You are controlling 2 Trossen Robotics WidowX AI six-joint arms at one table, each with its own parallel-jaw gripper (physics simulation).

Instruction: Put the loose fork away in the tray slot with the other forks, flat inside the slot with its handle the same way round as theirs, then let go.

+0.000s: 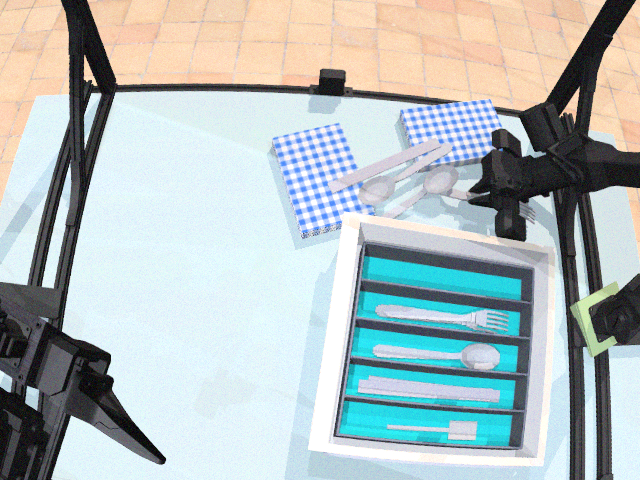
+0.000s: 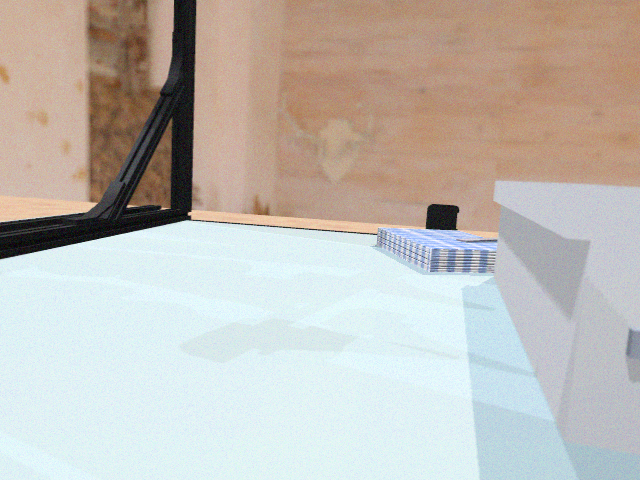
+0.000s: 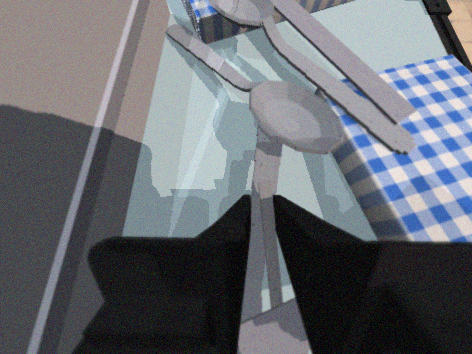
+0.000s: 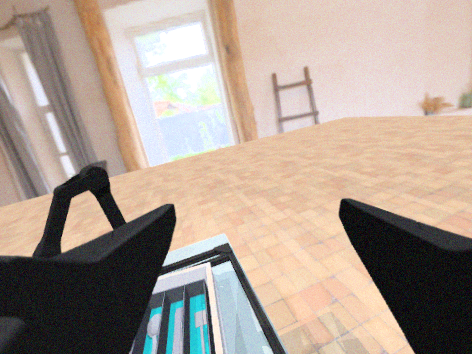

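Note:
The loose fork (image 1: 460, 194) (image 3: 267, 172) is above the cutlery drawer, handle to the left and tines (image 1: 527, 211) to the right. My left gripper (image 1: 472, 196) (image 3: 261, 201) is shut on its handle. A spoon's bowl (image 1: 440, 179) (image 3: 295, 117) overlaps the handle's end. The tray (image 1: 357, 330) sits in the white drawer (image 1: 325, 361) (image 2: 537, 310). Its second slot from the top holds forks (image 1: 439, 315), handles left and tines right. My right gripper (image 1: 161, 458) (image 4: 257, 209) is open and empty, far from the fork, at the lower left.
Another spoon (image 1: 376, 190) and a knife (image 1: 385, 165) (image 3: 345, 62) lie across two checked napkin stacks (image 1: 315, 180) (image 1: 449, 129). Other slots hold a spoon (image 1: 480, 356), knives (image 1: 429, 388) and a small flat-ended utensil (image 1: 461, 429). The drawer's wall stands close beside my left gripper.

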